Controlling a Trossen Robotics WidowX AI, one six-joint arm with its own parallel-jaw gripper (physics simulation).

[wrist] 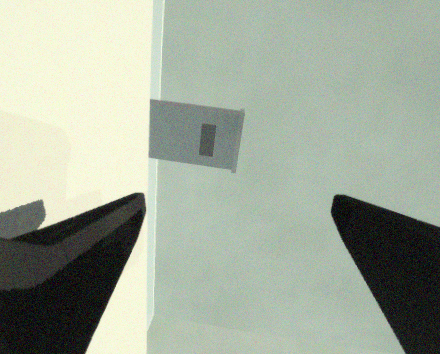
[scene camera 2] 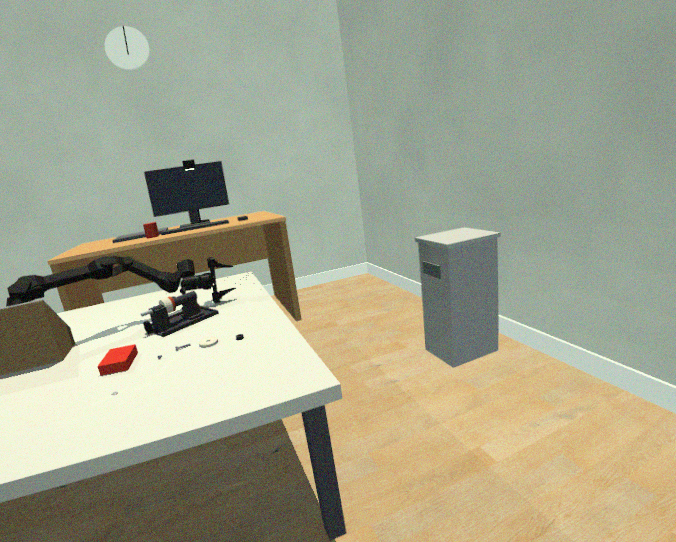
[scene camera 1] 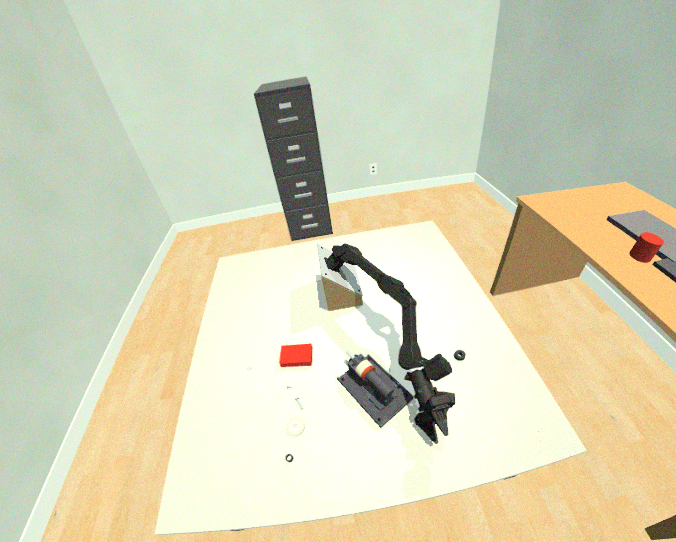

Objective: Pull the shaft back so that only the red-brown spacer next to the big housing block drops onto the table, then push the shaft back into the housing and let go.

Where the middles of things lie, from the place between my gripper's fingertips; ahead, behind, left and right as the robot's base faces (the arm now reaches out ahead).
Now: hand 470 mm past the red block [scene camera 2: 119,359], 340 mm to the left of it and 80 mm above it.
